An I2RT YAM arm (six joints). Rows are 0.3 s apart.
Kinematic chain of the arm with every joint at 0, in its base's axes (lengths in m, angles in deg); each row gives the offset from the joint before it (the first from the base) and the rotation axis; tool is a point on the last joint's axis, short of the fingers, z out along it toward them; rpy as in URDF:
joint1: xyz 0 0 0.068 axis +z
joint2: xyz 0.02 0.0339 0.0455 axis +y
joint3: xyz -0.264 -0.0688 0 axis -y
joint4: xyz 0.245 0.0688 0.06 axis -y
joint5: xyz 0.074 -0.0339 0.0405 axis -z
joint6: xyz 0.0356 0 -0.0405 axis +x
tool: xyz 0 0 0 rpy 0 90 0
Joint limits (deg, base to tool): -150..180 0..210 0..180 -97..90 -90..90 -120..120
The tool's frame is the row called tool.
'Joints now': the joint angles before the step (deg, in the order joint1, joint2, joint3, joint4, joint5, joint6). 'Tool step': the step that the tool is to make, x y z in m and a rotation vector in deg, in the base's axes. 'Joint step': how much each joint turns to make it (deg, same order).
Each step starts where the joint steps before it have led.
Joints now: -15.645, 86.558, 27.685, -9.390, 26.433, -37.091
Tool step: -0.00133, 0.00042, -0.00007, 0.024, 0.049, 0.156
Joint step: 0.002, -0.317, -0.308, 0.006, -0.066, -0.155
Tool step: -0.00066, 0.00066, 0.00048, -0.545, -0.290, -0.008
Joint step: 0.191, -0.373, -0.314, 0.358, 0.489, 0.019
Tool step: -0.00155, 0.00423, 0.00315, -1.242, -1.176, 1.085
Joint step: 1.092, -1.744, -0.959, 0.849, 0.829, -0.388
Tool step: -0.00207, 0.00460, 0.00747, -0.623, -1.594, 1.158
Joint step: 1.087, -2.996, -0.563, -0.653, 0.174, -0.179
